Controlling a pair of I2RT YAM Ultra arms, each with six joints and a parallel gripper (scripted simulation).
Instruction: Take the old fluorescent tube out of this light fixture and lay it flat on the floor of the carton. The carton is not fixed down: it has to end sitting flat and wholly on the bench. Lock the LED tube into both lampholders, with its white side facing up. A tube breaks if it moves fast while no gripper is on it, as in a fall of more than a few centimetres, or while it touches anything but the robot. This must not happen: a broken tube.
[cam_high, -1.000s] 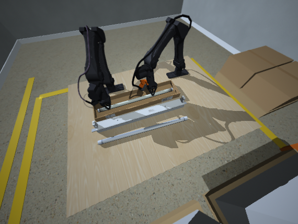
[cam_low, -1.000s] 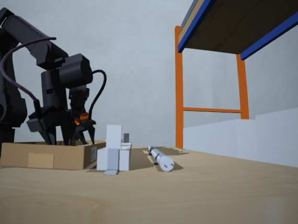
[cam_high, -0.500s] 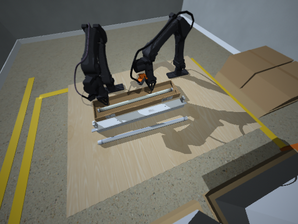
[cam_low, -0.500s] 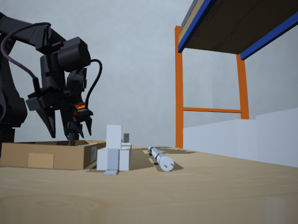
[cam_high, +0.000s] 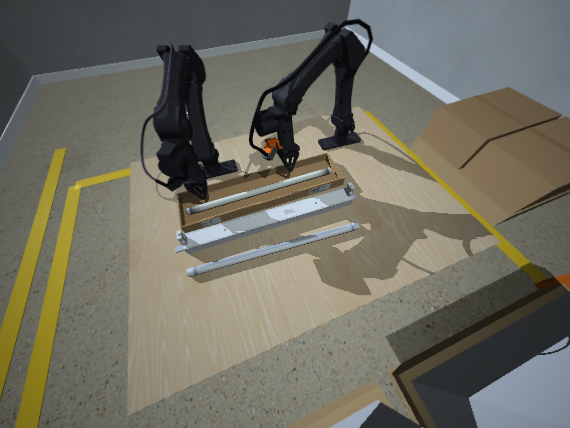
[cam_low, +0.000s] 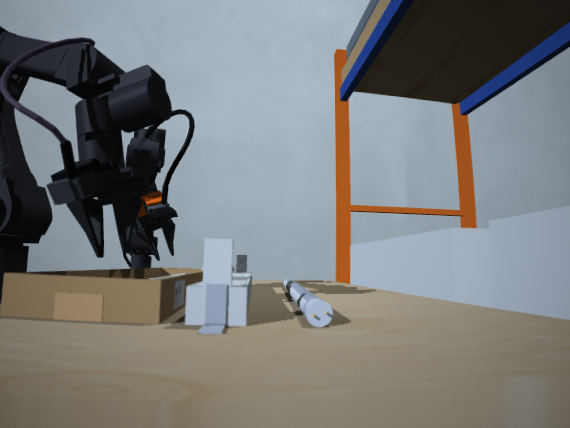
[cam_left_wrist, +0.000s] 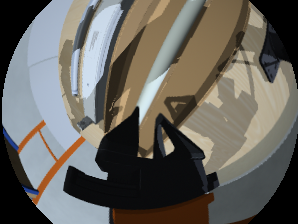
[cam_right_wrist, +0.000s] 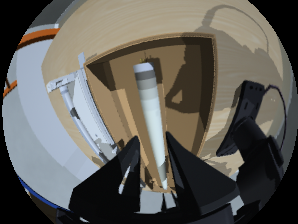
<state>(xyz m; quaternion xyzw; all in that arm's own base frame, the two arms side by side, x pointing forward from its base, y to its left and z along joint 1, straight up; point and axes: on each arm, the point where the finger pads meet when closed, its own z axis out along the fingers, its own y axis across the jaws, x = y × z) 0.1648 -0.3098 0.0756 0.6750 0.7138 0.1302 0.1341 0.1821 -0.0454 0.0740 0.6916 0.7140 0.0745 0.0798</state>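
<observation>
Right now my left hand is 30 mm short of the brown carton, 120 mm to the left of it and 50 mm above it. The rest, counted from my left hand: white fixture (170 mm ahead, 120 mm to the right, 20 mm below); then LED tube (280 mm ahead, 140 mm to the right, 60 mm below); then old fluorescent tube (30 mm ahead, 120 mm to the right, 60 mm below).
</observation>
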